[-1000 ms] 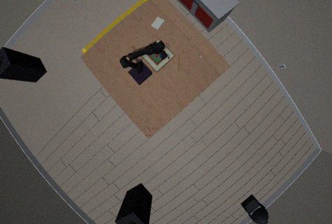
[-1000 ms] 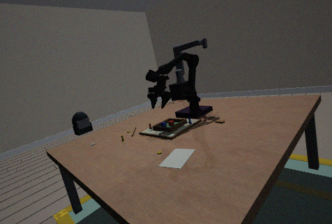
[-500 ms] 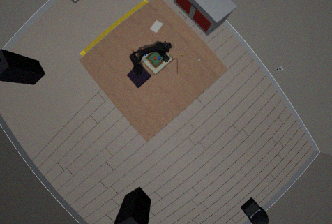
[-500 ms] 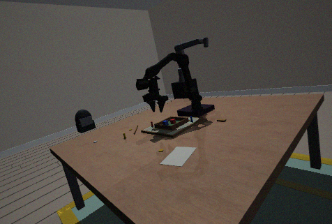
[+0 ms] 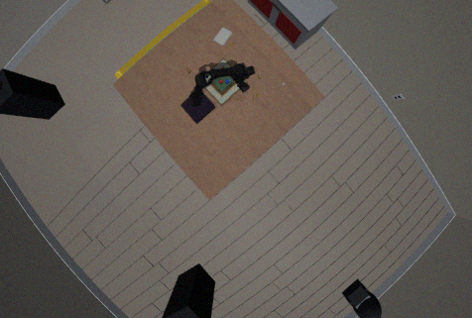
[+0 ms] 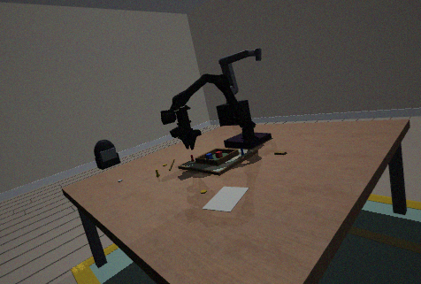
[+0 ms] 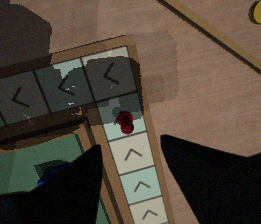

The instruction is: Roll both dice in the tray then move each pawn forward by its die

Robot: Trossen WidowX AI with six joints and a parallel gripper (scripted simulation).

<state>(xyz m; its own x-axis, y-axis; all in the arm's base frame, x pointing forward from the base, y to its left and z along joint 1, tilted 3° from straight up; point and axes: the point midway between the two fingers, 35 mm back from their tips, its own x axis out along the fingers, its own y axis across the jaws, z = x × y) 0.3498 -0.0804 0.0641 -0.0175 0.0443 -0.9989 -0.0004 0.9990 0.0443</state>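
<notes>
Now: the red pawn 50 mm below my gripper tip. From my gripper tip the other things lie so: white sheet 440 mm to the left, 160 mm ahead, 70 mm below; blue pawn 210 mm to the left, 160 mm behind, 50 mm below.
</notes>
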